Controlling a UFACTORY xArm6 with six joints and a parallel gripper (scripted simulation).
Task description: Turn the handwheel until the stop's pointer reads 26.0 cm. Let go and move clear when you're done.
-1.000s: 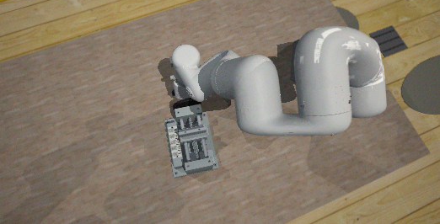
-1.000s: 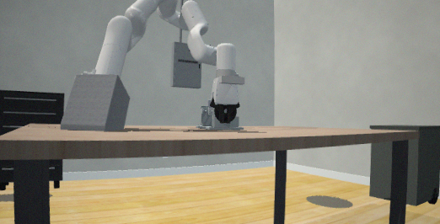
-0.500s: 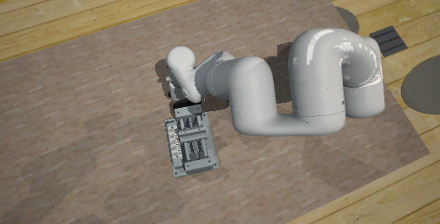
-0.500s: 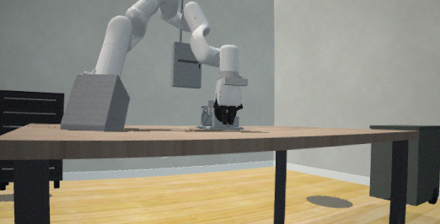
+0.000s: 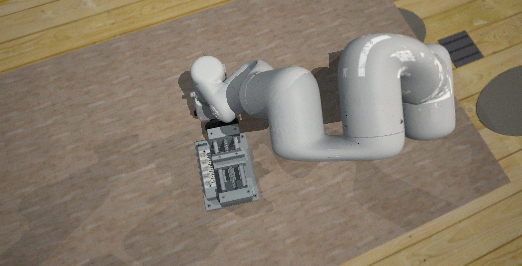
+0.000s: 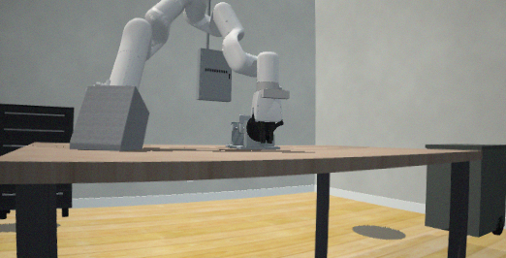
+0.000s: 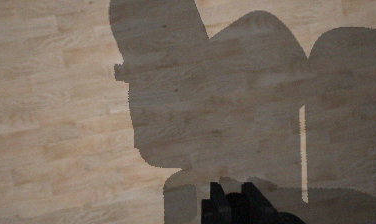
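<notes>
The stop carriage is 14 cm to the left of my hand and 5 cm above it. Also, from my hand: handwheel (2 cm to the left, 1 cm above).
</notes>
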